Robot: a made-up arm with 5 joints. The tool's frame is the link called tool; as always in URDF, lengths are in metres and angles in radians.
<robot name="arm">
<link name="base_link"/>
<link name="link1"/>
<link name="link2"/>
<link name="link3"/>
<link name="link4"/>
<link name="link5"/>
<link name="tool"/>
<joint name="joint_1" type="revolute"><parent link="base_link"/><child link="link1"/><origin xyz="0.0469 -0.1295 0.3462" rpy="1.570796 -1.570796 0"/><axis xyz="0 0 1"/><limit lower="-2.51" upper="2.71" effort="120" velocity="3"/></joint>
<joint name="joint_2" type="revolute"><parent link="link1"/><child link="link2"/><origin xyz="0.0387 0.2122 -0.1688" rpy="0.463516 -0.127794 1.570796"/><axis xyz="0 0 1"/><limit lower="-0.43" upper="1.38" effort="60" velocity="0.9"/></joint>
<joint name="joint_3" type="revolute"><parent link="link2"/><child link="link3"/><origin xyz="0.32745 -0.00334 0.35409" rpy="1.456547 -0.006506 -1.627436"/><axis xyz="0 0 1"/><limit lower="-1.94" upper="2.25" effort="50" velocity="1.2"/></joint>
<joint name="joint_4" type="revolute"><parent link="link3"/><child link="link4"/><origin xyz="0.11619 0.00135 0.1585" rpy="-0.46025 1.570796 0"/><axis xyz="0 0 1"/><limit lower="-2.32" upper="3.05" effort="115" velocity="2.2"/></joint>
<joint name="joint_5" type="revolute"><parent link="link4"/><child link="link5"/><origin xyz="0.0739 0.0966 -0.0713" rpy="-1.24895 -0.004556 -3.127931"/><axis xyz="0 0 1"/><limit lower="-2.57" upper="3.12" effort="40" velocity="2.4"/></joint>
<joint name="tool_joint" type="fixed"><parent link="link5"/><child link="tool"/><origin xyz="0.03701 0.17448 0.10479" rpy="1.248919 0.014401 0"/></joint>
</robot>
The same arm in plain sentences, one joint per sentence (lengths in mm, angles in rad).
The arm has five revolute joints in a row. What follows holds with every joint at zero, and every direction is one of the base frame's. Joint 1 lies 46.9 mm along +x and 129.5 mm along -y and 346.2 mm along +z from the base frame's origin and turns about -y, from -2.51 to 2.71 rad. Joint 2 lies 212.2 mm along -x and 168.8 mm along +y and 38.7 mm along +z from joint 1 and turns about the direction (0.113999, -0.887192, 0.447096), from -0.43 to 1.38 rad. Joint 3 lies 284.6 mm along -x and 354.4 mm along -y and 161.3 mm along +z from joint 2 and turns about +x, from -1.94 to 2.25 rad. Joint 4 lies 158.5 mm along +x and 50.4 mm along +y and 104.7 mm along +z from joint 3 and turns about +z, from -2.32 to 3.05 rad. Joint 5 lies 73.9 mm along -x and 96.6 mm along -y and 71.3 mm along -z from joint 4 and turns about the direction (-0.014401, 0.948545, 0.316315), from -2.57 to 3.12 rad. The tool frame, which is the frame that the pose is given for, lies 35.5 mm along +x and 155.1 mm along +y and 132.2 mm along -z from joint 5; its axes are the base frame's turned by roll 0, pitch 0 and yaw 0 rad (as in URDF: about the fixed x, then y, then z).
